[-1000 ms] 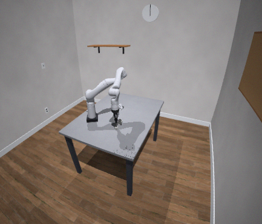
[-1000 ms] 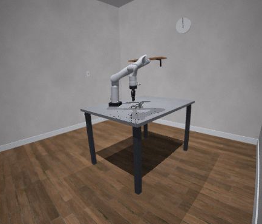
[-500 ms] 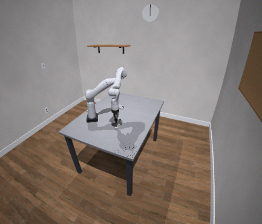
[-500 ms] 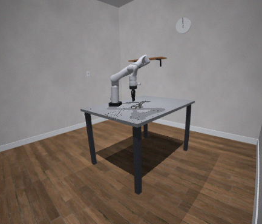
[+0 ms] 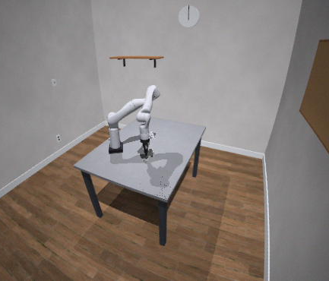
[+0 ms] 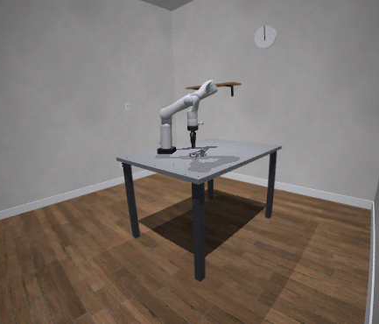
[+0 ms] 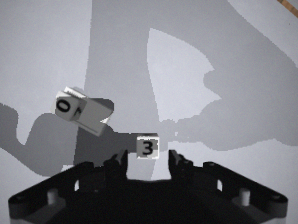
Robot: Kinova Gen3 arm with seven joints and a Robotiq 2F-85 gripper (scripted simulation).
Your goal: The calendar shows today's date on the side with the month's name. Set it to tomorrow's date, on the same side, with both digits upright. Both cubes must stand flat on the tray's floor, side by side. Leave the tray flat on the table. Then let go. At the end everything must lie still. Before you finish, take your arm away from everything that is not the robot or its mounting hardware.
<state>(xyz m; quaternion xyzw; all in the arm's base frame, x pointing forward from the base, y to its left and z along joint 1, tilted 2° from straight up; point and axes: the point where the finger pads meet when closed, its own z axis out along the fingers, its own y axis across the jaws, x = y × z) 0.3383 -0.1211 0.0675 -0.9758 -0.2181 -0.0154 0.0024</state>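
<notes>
The white digit cube is 80 mm below my hand. Round my hand: calendar tray (110 mm to the left, 90 mm below).
</notes>
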